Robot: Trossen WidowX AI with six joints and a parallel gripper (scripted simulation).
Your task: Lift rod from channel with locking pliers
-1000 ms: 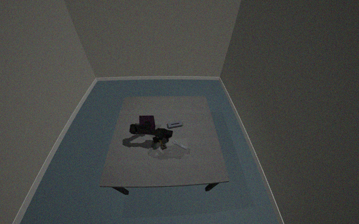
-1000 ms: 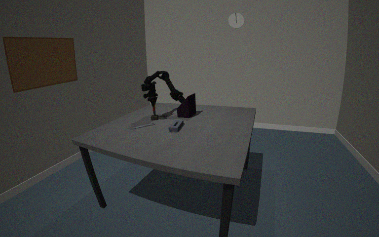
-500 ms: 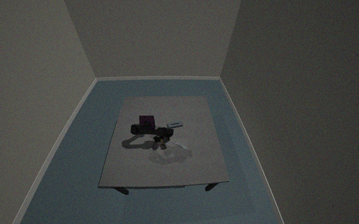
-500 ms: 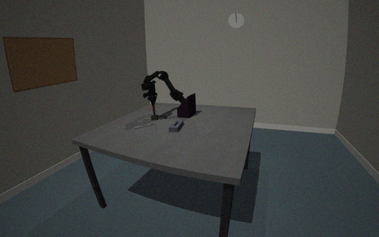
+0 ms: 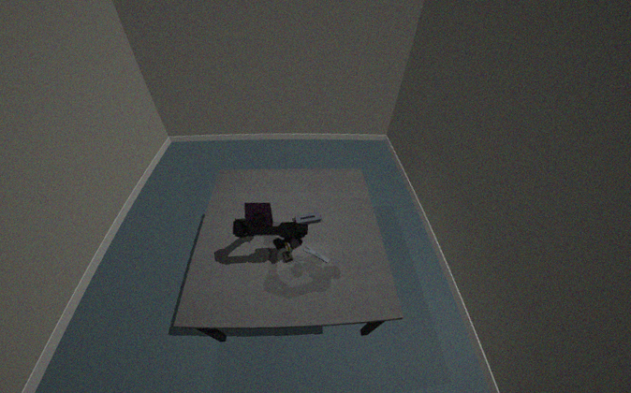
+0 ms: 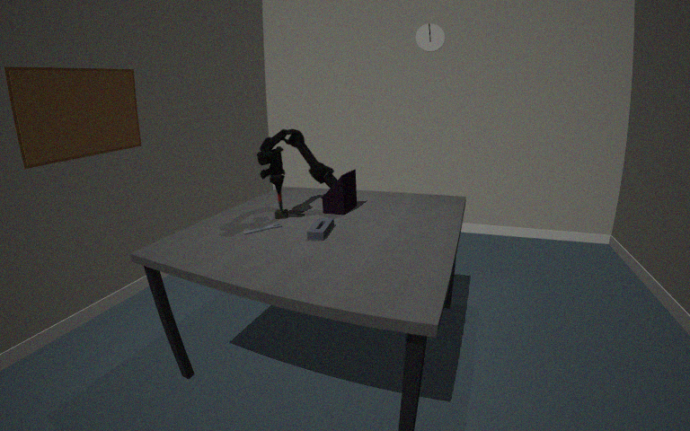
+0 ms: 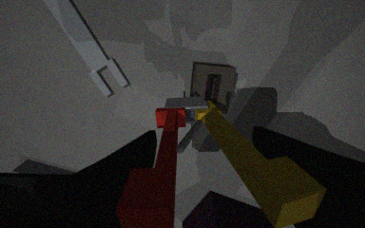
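Now: the channel block 270 mm to the left of my gripper tip, 160 mm ahead of it and 120 mm below it. Round my gripper tip: yellow handle (10 mm to the right, 10 mm behind); holster block (120 mm below, 20 mm behind, 10 mm to the right).
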